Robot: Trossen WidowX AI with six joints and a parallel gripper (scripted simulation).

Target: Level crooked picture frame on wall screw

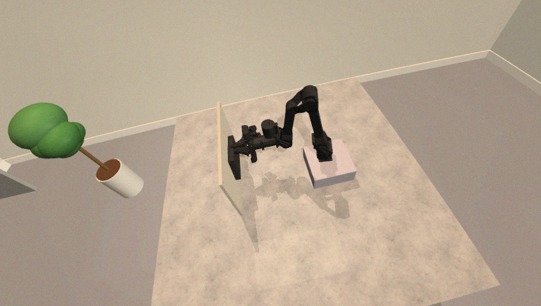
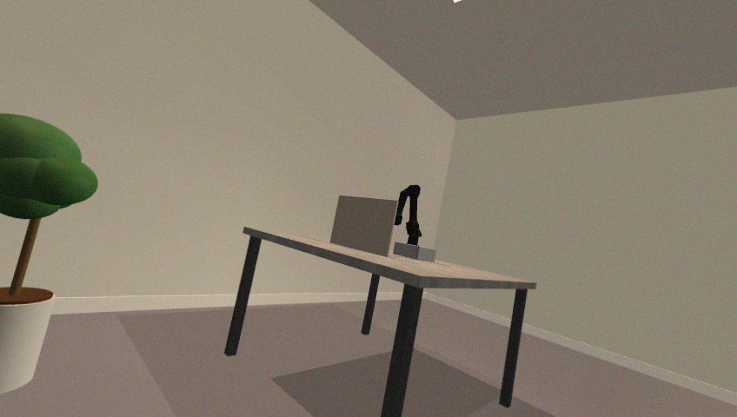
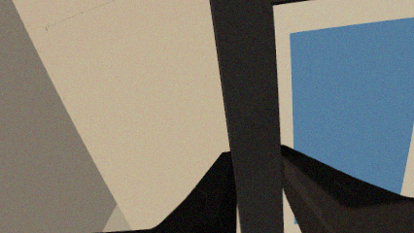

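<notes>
Now: gripper tip 50 mm above the picture frame, 10 mm to the right of it and 10 mm short of it. Round my gripper tip: wall panel (60 mm below, 20 mm ahead).
</notes>
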